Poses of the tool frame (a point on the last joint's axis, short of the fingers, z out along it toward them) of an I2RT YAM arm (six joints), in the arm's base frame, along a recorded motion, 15 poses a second.
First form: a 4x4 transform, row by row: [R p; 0 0 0 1], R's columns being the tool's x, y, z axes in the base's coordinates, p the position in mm. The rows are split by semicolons.
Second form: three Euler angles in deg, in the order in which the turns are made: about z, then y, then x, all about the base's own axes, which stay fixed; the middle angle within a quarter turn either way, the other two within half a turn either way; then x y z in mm. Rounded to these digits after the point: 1 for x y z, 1 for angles.
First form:
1: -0.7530, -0.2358, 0.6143, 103.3; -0.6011, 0.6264, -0.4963, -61.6; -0.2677, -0.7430, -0.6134, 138.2; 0, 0, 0, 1
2: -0.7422, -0.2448, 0.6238, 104.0; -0.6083, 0.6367, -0.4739, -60.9; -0.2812, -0.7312, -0.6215, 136.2; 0, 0, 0, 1
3: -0.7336, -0.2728, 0.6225, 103.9; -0.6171, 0.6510, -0.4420, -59.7; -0.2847, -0.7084, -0.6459, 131.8; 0, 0, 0, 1
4: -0.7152, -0.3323, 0.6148, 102.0; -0.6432, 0.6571, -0.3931, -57.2; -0.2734, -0.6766, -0.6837, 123.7; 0, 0, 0, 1
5: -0.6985, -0.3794, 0.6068, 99.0; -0.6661, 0.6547, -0.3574, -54.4; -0.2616, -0.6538, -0.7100, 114.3; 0, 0, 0, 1
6: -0.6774, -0.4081, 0.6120, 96.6; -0.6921, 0.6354, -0.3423, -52.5; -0.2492, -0.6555, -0.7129, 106.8; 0, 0, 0, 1
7: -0.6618, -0.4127, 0.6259, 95.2; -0.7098, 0.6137, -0.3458, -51.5; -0.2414, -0.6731, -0.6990, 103.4; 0, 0, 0, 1
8: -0.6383, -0.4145, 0.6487, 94.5; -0.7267, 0.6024, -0.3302, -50.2; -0.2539, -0.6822, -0.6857, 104.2; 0, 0, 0, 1
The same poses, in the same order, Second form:
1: 162.6, 37.9, 141.0, 103.3, -61.6, 138.2
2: 161.7, 38.6, 142.7, 104.0, -60.9, 136.2
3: 159.6, 38.5, 145.6, 103.9, -59.7, 131.8
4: 155.1, 37.9, 150.1, 102.0, -57.2, 123.7
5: 151.5, 37.4, 153.3, 99.0, -54.4, 114.3
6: 148.9, 37.7, 154.4, 96.6, -52.5, 106.8
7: 148.1, 38.7, 153.7, 95.2, -51.5, 103.4
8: 147.0, 40.4, 154.3, 94.5, -50.2, 104.2
